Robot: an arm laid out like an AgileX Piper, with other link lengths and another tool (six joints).
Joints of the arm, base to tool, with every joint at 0 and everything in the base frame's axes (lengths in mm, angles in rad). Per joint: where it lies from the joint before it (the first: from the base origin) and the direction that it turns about. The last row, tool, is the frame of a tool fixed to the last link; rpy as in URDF.
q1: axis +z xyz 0 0 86.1
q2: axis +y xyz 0 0 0
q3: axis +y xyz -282.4 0 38.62
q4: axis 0.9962 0 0.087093 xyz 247.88 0 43.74
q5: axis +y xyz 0 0 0
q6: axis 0.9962 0 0.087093 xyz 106.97 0 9.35
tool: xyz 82.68 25 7.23 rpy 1.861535 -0.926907 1.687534
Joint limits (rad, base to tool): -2.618..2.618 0..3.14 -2.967..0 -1.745..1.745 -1.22..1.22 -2.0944..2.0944
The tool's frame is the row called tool.
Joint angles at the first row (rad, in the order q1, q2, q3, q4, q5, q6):
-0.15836 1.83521 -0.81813 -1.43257 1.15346 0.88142
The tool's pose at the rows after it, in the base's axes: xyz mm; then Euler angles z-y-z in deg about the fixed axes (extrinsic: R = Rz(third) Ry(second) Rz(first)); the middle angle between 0 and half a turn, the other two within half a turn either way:
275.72, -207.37, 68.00, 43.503, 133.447, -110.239
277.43, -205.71, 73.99, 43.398, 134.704, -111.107
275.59, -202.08, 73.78, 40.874, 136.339, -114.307
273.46, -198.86, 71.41, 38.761, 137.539, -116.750
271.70, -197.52, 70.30, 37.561, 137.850, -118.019
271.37, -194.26, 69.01, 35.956, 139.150, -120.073
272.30, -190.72, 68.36, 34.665, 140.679, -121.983
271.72, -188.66, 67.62, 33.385, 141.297, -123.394
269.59, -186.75, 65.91, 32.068, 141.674, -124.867
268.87, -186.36, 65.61, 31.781, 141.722, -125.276
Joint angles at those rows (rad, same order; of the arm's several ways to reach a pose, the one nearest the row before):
-0.15837 1.81562 -0.83559 -1.40196 1.15346 0.84756
-0.15838 1.79924 -0.86243 -1.35923 1.15346 0.80289
-0.15836 1.79541 -0.88775 -1.29415 1.15686 0.74478
-0.15838 1.79542 -0.89892 -1.25057 1.15684 0.71120
-0.15835 1.79542 -0.90145 -1.23290 1.15925 0.69570
-0.15836 1.79543 -0.91697 -1.19121 1.15923 0.66634
-0.15835 1.79540 -0.93661 -1.14747 1.15924 0.63890
-0.15836 1.79541 -0.94440 -1.12379 1.16109 0.62019
-0.15834 1.79542 -0.94443 -1.10527 1.16314 0.60889
-0.15837 1.79541 -0.94441 -1.10078 1.16497 0.60697

